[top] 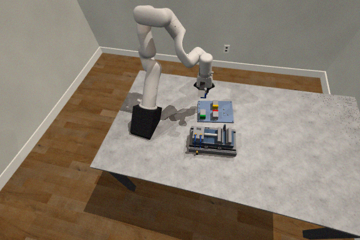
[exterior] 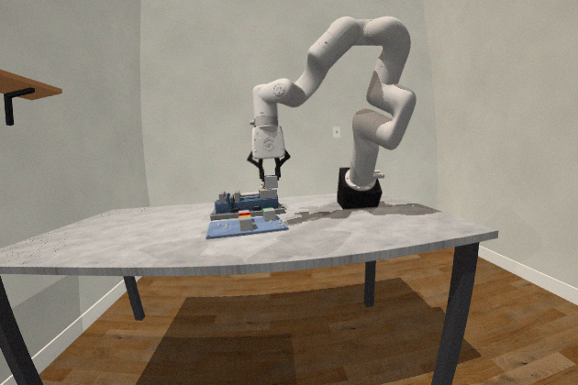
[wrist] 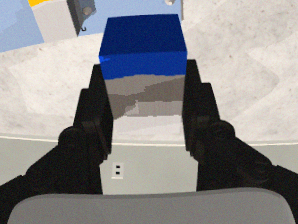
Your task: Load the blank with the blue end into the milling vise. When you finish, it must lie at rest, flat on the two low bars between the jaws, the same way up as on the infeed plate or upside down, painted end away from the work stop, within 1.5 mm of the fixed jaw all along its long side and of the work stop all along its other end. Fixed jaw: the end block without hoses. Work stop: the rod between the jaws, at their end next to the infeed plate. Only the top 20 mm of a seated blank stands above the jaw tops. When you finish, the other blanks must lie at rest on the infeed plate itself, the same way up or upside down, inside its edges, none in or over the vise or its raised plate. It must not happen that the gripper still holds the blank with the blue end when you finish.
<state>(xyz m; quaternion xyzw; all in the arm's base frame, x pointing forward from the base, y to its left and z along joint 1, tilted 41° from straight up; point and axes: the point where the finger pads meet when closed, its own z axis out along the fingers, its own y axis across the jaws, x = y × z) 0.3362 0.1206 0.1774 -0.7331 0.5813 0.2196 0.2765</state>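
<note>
My hand is 24 cm short of the fixed jaw, 23 cm to the left of it and 10 cm above it. Round my hand: green-ended blank: 15 cm below, 9 cm to the right, 3 cm ahead; then blue-ended blank: 2 cm below; then yellow-ended blank: 15 cm below, 9 cm ahead, 3 cm to the left.
</note>
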